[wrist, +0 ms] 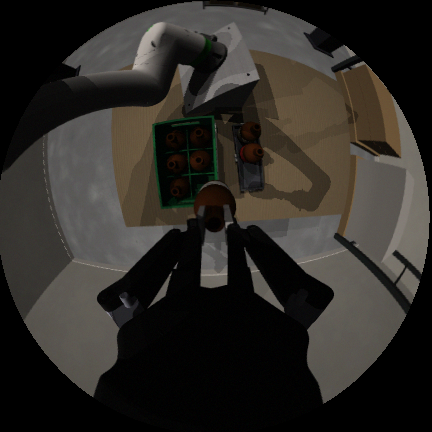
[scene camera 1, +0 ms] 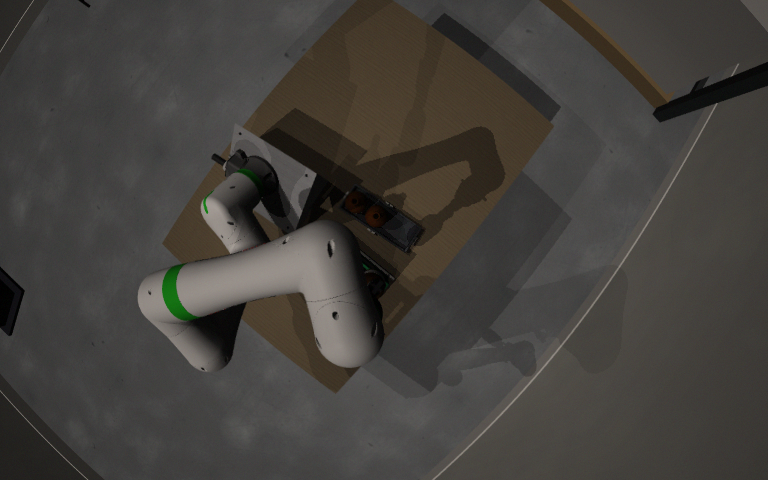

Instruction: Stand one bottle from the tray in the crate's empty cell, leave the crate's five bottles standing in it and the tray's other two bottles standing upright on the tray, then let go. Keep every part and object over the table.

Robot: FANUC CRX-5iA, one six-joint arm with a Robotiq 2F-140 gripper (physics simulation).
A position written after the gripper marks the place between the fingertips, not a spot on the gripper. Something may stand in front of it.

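Gripper at (wrist: 214, 213); brown bottle at (wrist: 214, 193).
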